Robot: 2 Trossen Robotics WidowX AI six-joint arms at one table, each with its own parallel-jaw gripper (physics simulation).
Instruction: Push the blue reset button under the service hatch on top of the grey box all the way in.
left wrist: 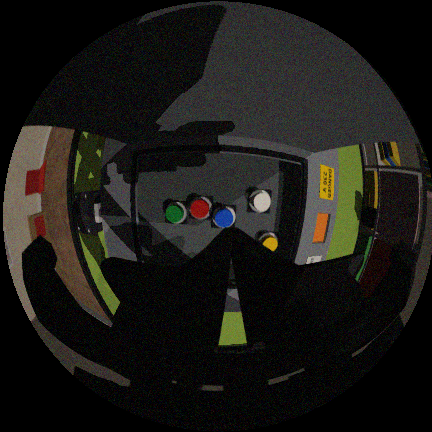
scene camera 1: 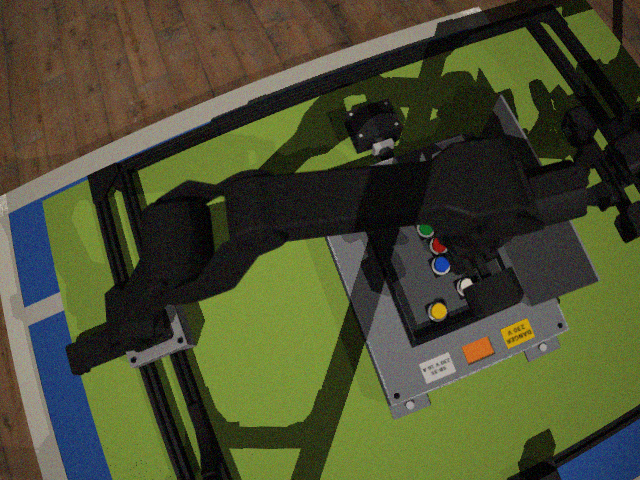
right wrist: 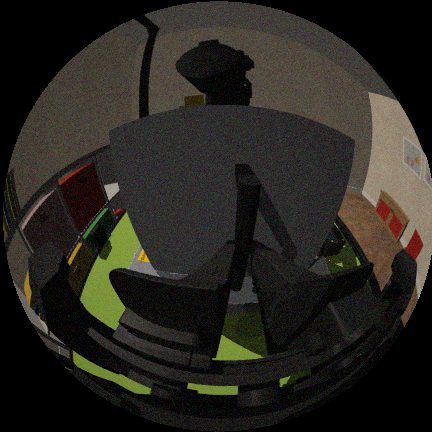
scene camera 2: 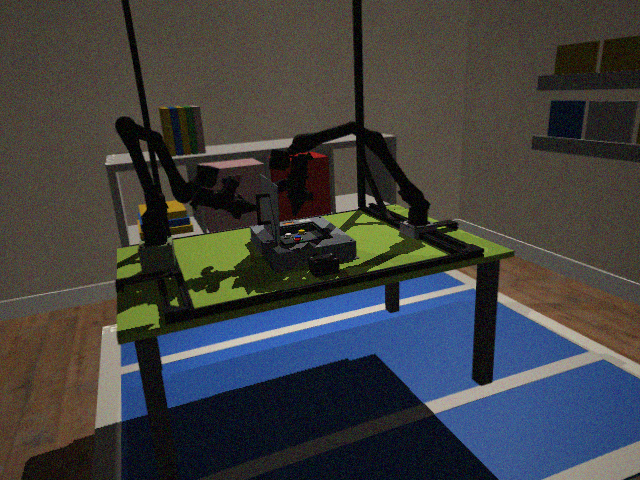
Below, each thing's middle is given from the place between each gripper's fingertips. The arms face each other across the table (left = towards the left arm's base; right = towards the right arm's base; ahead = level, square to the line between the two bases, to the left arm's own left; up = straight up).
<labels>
The service hatch [scene camera 1: 549, 263] is 2 cm to the left of my right hand and 2 cm below it.
My left gripper is now 110 mm to the left of the service hatch, 30 mm below it and 20 mm short of it.
</labels>
